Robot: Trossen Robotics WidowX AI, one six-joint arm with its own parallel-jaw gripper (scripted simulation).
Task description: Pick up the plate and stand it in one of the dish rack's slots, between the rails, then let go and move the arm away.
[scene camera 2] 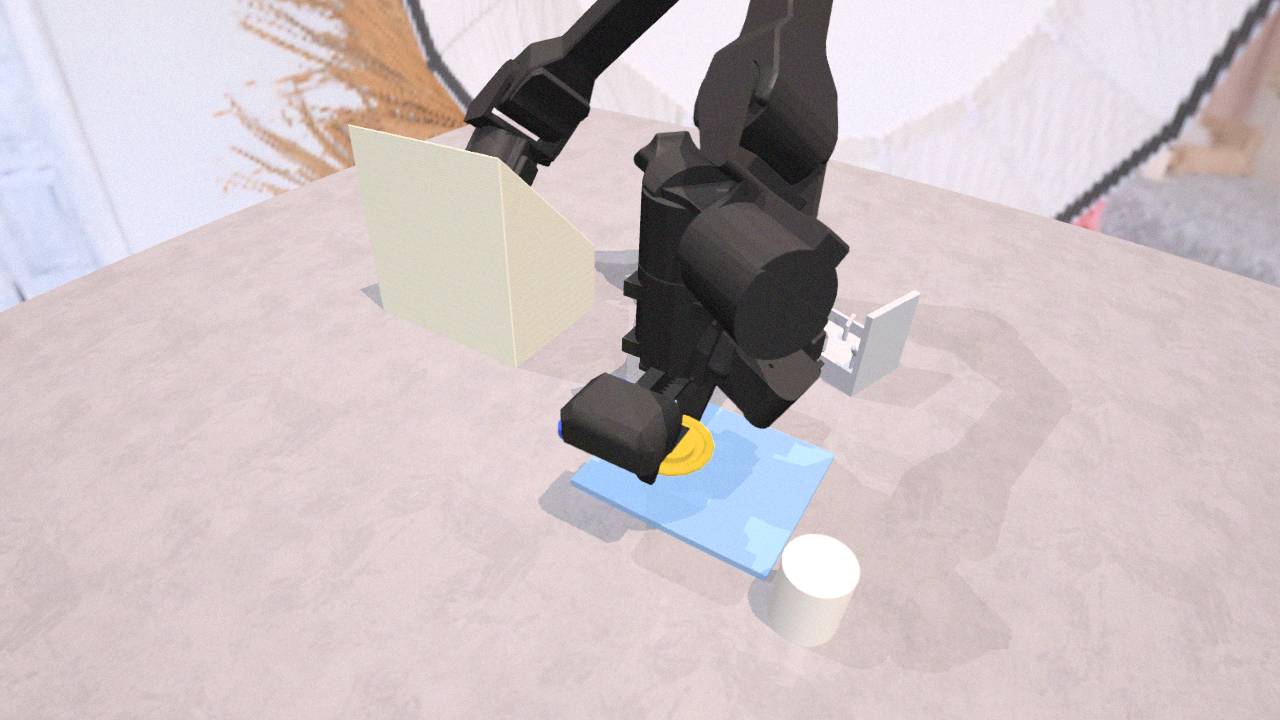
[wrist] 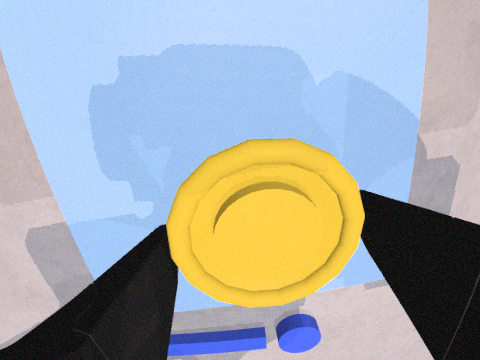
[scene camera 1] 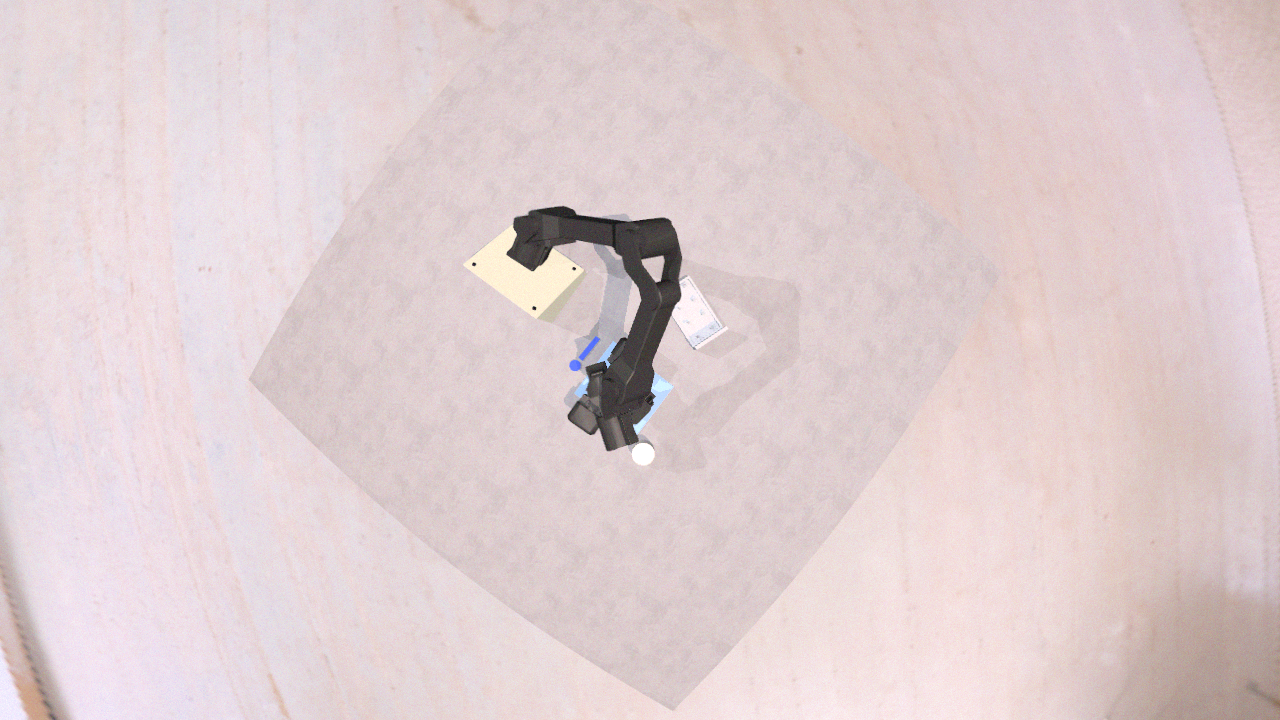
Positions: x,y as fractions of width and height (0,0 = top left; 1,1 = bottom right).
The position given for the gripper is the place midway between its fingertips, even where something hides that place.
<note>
The gripper (scene camera 2: 0.52,0.63) carries a yellow plate (scene camera 2: 0.54,0.62). Also in view: a dish rack (scene camera 2: 0.67,0.50) and a white cup (scene camera 2: 0.64,0.80).
The yellow plate shows as well in the wrist view (wrist: 0.56,0.62). The dish rack shows as well in scene camera 1 (scene camera 1: 0.54,0.44). The gripper shows as well in the wrist view (wrist: 0.55,0.61). The wrist view misses the dish rack: it is out of frame. The wrist view does not show the white cup: it is out of frame.
</note>
